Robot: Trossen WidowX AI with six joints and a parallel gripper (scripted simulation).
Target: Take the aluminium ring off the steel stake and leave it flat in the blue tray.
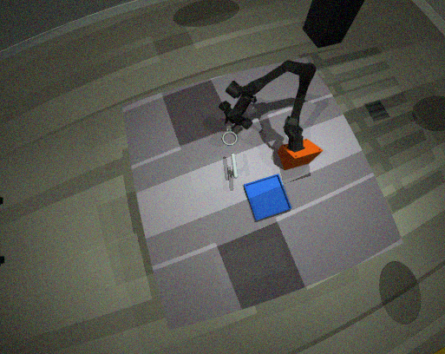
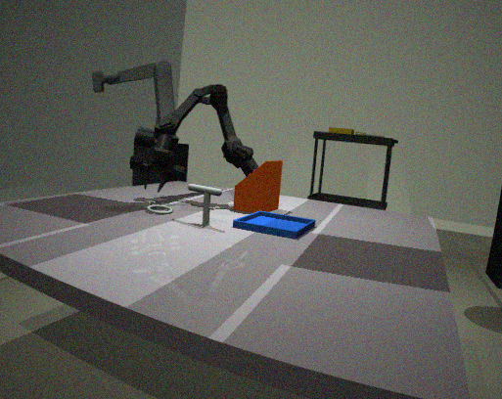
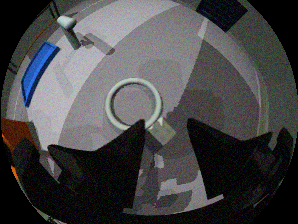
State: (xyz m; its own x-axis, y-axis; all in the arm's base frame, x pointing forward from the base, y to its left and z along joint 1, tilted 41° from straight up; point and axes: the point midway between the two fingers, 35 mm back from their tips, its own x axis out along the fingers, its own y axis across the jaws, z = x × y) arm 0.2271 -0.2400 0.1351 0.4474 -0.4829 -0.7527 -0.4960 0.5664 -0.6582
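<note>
Right now the aluminium ring is 50 mm below my gripper tip, 30 mm to the left of it and 10 mm ahead of it. Round my gripper tip: blue tray 420 mm to the left, 60 mm below, 40 mm behind.
</note>
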